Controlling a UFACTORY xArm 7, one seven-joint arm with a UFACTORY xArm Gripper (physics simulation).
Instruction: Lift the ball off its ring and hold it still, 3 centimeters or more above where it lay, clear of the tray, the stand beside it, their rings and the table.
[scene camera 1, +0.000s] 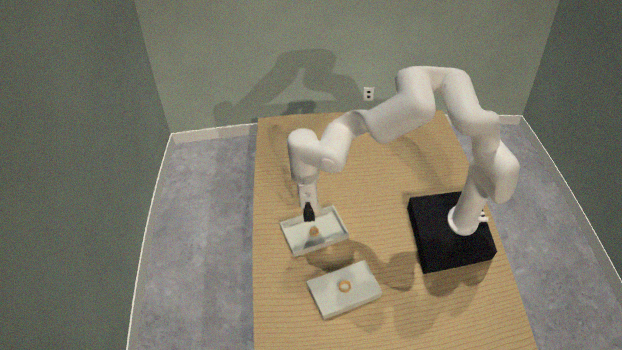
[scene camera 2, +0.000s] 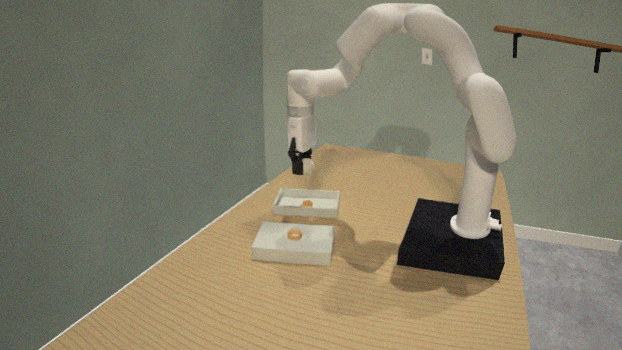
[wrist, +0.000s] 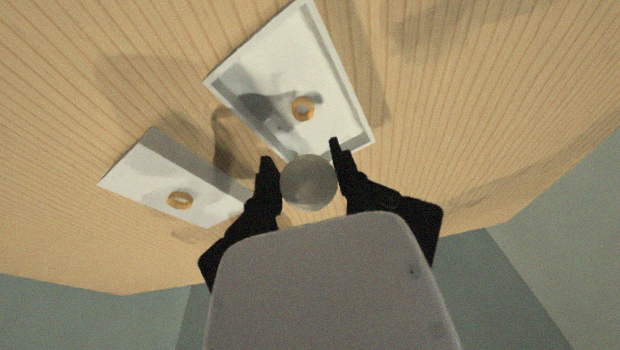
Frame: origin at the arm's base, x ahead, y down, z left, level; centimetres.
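Where they show: gripper, fingertip midpoint: (scene camera 1: 308, 213) (scene camera 2: 302, 171) (wrist: 302, 158); arm's base, origin of the base link: (scene camera 1: 463, 220) (scene camera 2: 470, 226).
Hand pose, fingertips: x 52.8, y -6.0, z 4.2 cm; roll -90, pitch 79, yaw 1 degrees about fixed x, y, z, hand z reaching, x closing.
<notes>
Things, the pixels of their top centre, and the offset from my fingertips. "pt": a spot on its surface instead. Level surfaces: height alone.
- pale grey ball, middle of its top: (wrist: 312, 207) (scene camera 2: 306, 158) dx -1.3, dy -4.2, dz -0.2 cm
- white walled tray, middle of its top: (wrist: 304, 117) (scene camera 2: 307, 198) (scene camera 1: 314, 228) dx -1.2, dy +8.8, dz -0.8 cm
- second orange ring, surface spot: (wrist: 180, 200) (scene camera 2: 295, 238) (scene camera 1: 346, 289) pt dx -13.4, dy +7.8, dz +21.5 cm
- wooden table, its level: dy +11.6 cm
The pale grey ball (scene camera 2: 308, 166) (wrist: 309, 182) is between the black fingers of my gripper (wrist: 302, 158), which is shut on it. The gripper also shows in scene camera 1 (scene camera 1: 309, 219) and scene camera 2 (scene camera 2: 302, 172). Ball and fingers hang in the air well above the tray, touching neither tray nor stand. The white walled tray (scene camera 1: 337, 214) (scene camera 2: 306, 212) (wrist: 342, 80) holds an orange ring (scene camera 1: 314, 231) (scene camera 2: 307, 203) (wrist: 303, 109) with its hole bare. In scene camera 1 I cannot make out the ball.
A white flat stand (scene camera 1: 325, 300) (scene camera 2: 280, 254) (wrist: 145, 172) beside the tray carries a second orange ring (scene camera 1: 344, 286) (scene camera 2: 294, 234) (wrist: 180, 200), also bare. The arm's black base block (scene camera 1: 435, 250) (scene camera 2: 430, 250) stands on the wooden table (scene camera 1: 290, 330) (scene camera 2: 210, 300) (wrist: 50, 225).
</notes>
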